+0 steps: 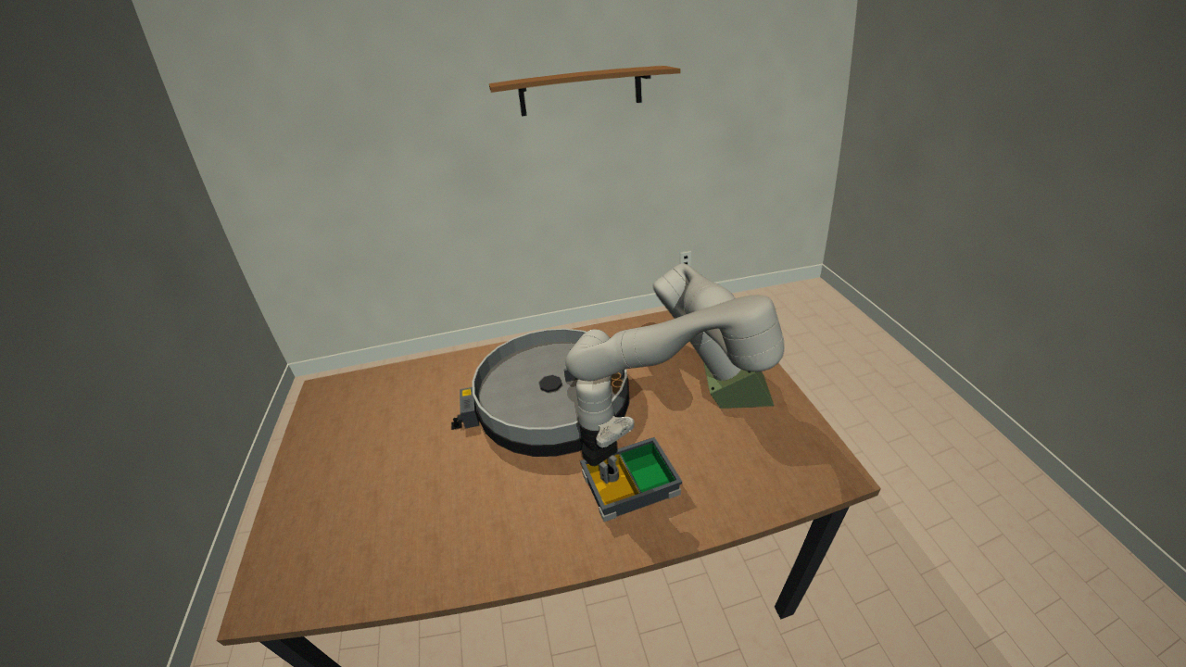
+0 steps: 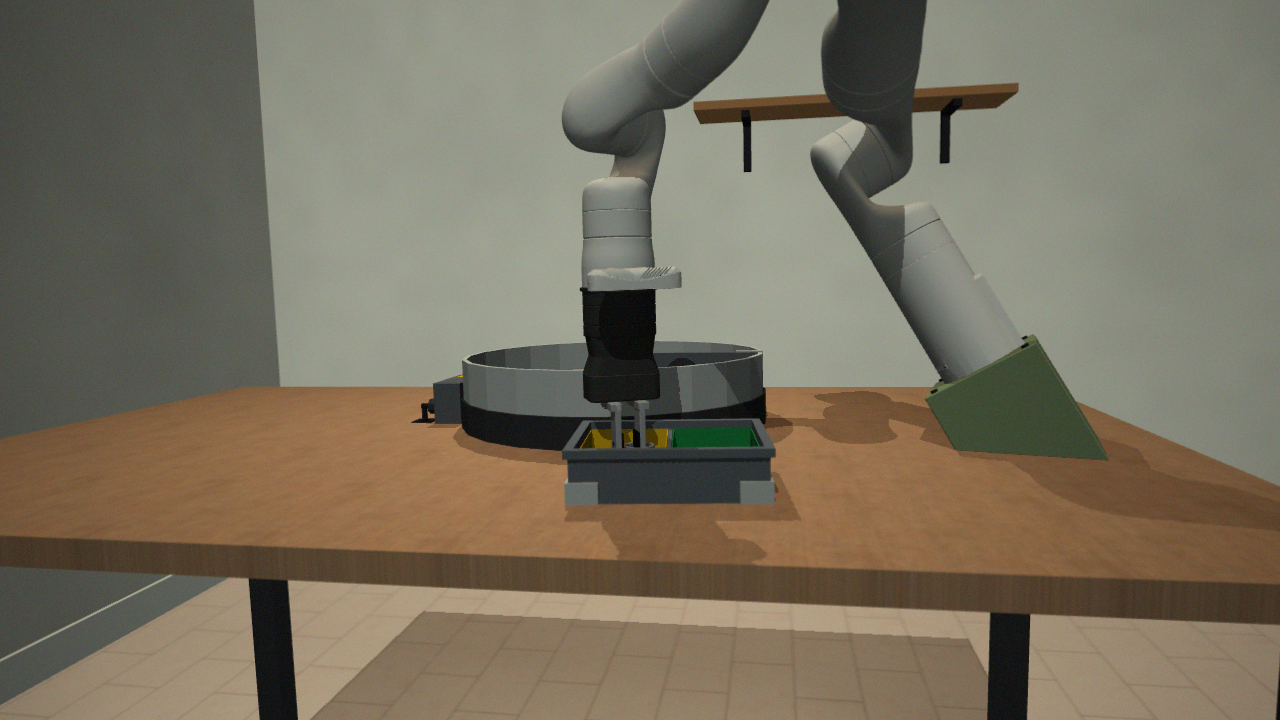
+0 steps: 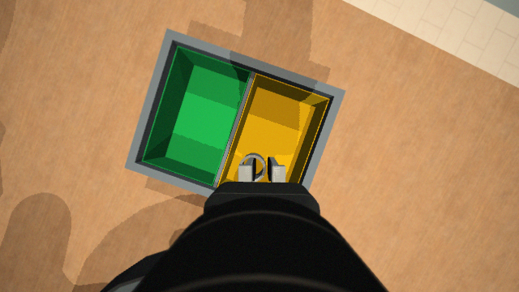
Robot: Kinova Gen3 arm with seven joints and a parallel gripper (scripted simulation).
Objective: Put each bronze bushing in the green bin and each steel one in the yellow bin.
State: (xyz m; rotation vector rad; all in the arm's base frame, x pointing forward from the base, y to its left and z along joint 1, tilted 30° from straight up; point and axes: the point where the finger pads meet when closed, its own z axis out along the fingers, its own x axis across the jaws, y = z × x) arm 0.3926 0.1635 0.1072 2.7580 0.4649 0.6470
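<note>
Now: hand 40 mm past the bin and 30 mm to the right of it. Also, from my hand: grey turntable: 30 mm ahead, 330 mm to the right, 20 mm above.
</note>
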